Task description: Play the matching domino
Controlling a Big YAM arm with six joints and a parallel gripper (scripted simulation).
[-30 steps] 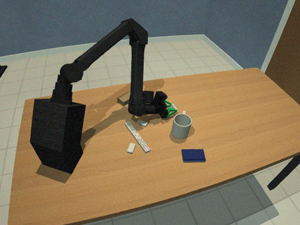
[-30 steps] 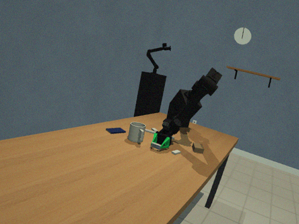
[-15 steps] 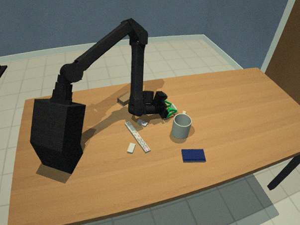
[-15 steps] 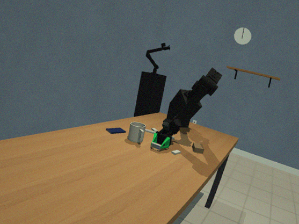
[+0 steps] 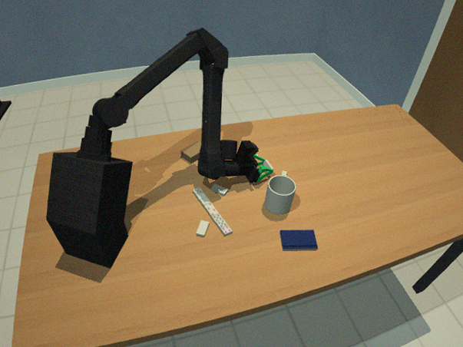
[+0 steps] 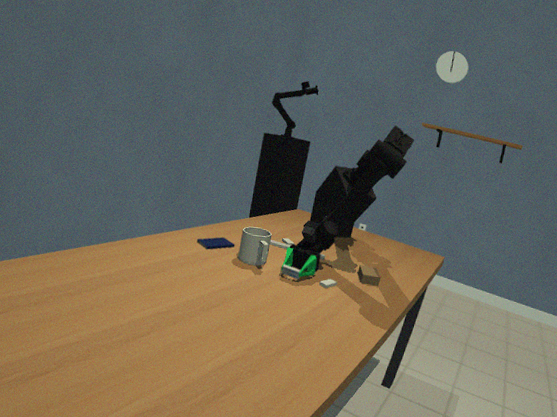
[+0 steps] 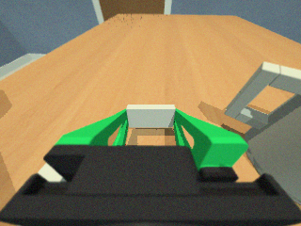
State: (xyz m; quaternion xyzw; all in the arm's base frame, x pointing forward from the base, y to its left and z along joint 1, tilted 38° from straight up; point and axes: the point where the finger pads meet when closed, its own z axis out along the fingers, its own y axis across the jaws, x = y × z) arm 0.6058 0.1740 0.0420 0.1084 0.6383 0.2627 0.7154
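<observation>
Now: hand 90 mm past the grey tile, 80 mm to the right of it and 30 mm above it. The rest, counted from my hand: brown block 270 mm behind, 130 mm to the left, 20 mm below.
</observation>
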